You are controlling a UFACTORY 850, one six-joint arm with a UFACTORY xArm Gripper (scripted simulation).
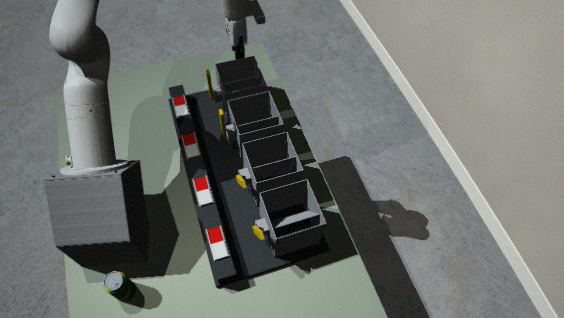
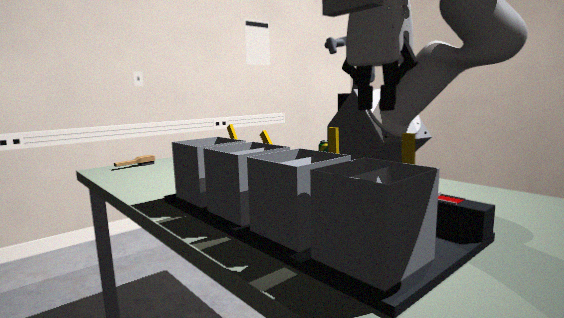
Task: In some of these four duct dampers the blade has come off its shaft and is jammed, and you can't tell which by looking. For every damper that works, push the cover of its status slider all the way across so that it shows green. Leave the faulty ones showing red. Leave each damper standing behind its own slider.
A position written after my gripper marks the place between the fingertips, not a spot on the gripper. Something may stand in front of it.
In view: my gripper (image 2: pixel 375 110), a damper (image 1: pixel 289 195) and a damper (image 2: pixel 375 220).
